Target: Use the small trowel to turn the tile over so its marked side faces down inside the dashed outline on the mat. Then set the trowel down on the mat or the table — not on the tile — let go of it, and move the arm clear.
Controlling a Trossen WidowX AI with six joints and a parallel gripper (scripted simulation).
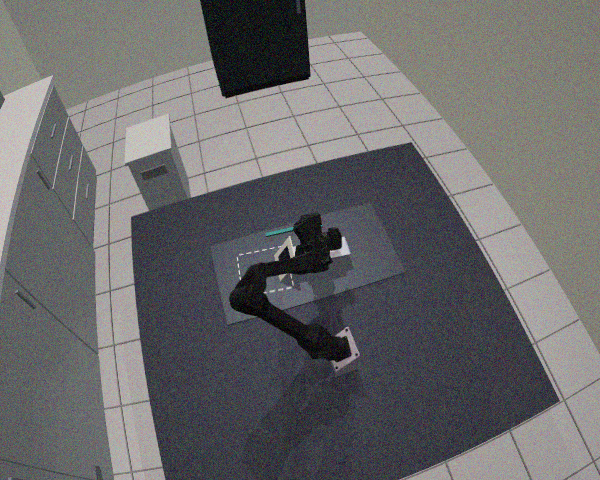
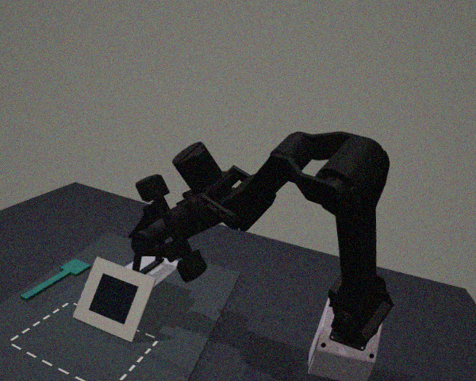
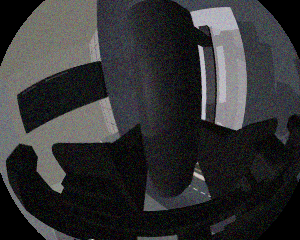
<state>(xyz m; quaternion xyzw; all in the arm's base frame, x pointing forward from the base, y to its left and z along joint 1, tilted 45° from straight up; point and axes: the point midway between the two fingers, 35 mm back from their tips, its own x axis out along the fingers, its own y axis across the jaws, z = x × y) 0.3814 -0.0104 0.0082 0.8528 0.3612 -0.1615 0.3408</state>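
My gripper tip is 100 mm to the right of the tile, 60 mm above it and 20 mm past it. The rest, counted from my gripper tip: trowel: 30 mm behind, 10 mm below; then teal flat tool: 130 mm ahead, 100 mm below, 20 mm to the left.
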